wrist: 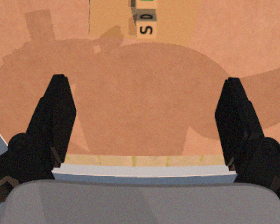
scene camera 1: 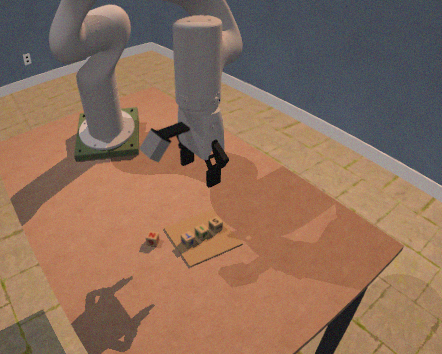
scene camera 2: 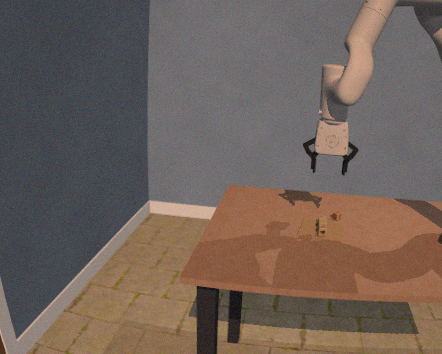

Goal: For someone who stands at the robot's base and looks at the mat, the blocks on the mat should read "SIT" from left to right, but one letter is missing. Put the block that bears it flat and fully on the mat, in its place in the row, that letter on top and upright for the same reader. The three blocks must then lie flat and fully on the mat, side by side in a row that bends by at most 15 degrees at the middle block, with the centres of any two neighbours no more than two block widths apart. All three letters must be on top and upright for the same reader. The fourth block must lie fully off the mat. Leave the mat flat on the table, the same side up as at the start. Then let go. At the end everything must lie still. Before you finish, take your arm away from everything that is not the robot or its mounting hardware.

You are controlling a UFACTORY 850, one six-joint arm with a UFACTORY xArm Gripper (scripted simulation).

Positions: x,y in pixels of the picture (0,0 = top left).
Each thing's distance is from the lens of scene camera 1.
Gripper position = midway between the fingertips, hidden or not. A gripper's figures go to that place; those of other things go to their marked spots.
my gripper [scene camera 1: 200,173]: 0.80 m
tan mat [scene camera 1: 224,240]: 0.91 m
